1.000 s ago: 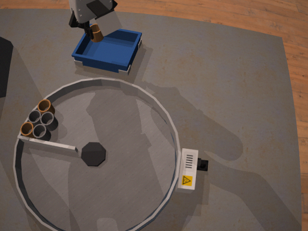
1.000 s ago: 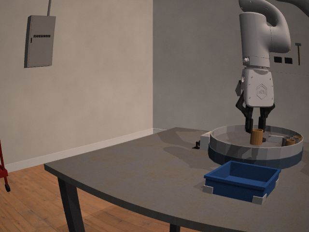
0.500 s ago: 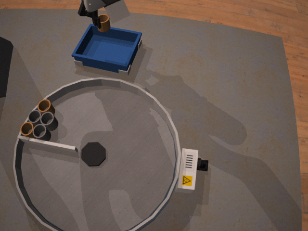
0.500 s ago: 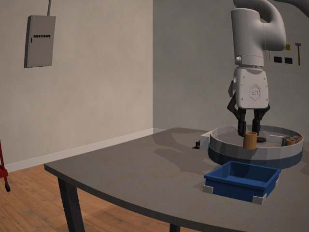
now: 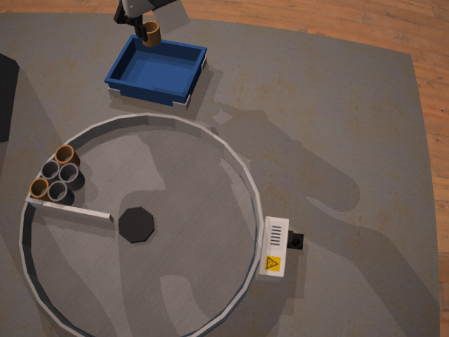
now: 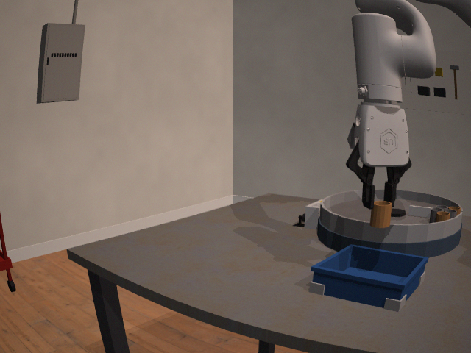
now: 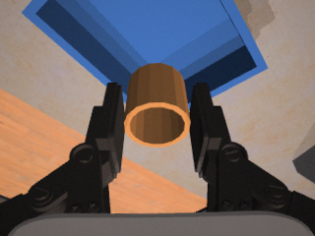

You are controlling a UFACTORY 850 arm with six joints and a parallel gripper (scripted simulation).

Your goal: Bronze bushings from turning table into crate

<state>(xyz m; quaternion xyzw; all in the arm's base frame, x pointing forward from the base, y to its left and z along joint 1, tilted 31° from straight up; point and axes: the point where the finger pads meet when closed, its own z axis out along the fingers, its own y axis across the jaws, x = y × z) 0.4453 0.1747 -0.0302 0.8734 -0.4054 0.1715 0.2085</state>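
My hand is 10 mm past the blue crate, 10 mm to the right of it and 140 mm above it. Also, from my hand: turning table 360 mm to the right, 120 mm below.
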